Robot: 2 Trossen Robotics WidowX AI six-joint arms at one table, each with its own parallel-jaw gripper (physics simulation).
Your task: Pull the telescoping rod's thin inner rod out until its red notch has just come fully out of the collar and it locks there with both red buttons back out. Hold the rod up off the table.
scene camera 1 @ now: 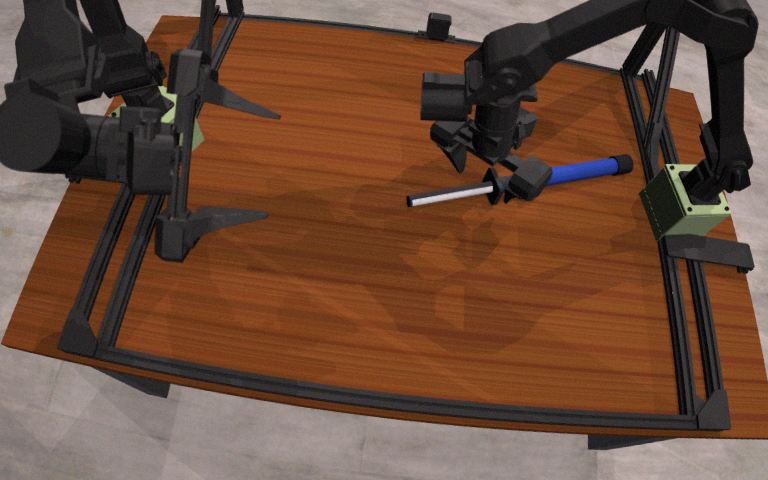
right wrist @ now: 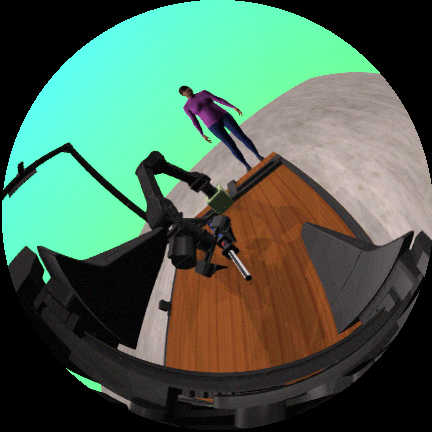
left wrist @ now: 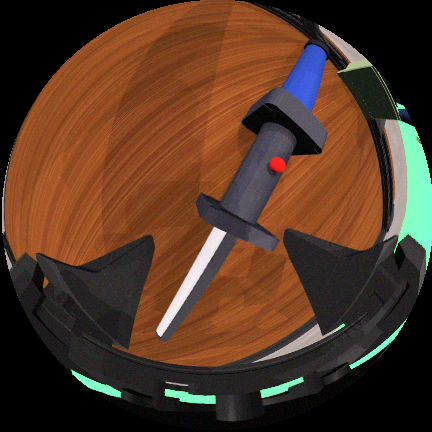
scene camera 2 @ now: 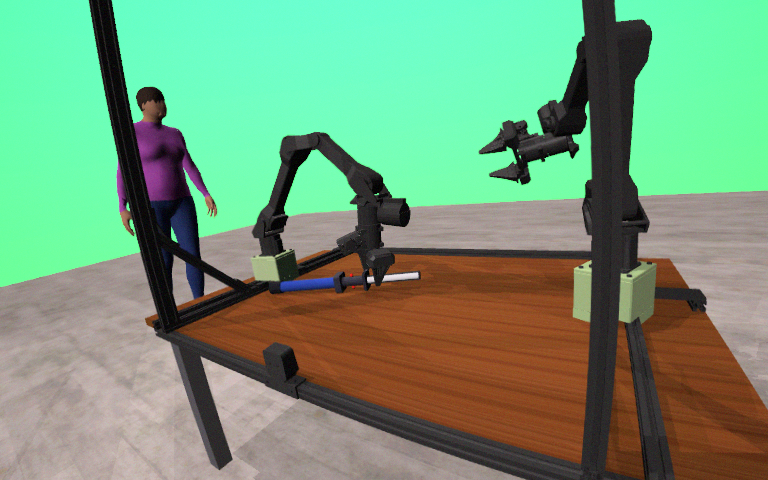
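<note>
The telescoping rod rests on the table, its blue tube (scene camera 1: 583, 170) (scene camera 2: 308, 284) (left wrist: 306, 75) toward the left arm's base. Its dark collar (scene camera 2: 359, 280) (left wrist: 257, 170) lies between two square flanges; one red button (left wrist: 277, 165) sticks out in the left wrist view, and red shows on both sides in scene camera 2. The black-and-white inner rod (scene camera 1: 450, 195) (scene camera 2: 403, 276) (left wrist: 192, 282) (right wrist: 240, 265) sticks out; no red notch shows on it. My left gripper (scene camera 1: 484, 183) (left wrist: 219, 239) is open above the collar's inner-rod end, fingers apart from it. My right gripper (scene camera 1: 272, 165) (scene camera 2: 485, 163) is open, high and far from the rod.
A black metal frame (scene camera 1: 396, 397) runs along the table's edges, with upright posts (scene camera 2: 600, 226) at its sides. A small black block (scene camera 1: 438, 26) (scene camera 2: 279, 361) sits on one rail. The arms stand on pale green bases (scene camera 1: 685, 203) (scene camera 2: 274, 267). A person (scene camera 2: 164, 164) (right wrist: 205, 107) stands beyond the table.
</note>
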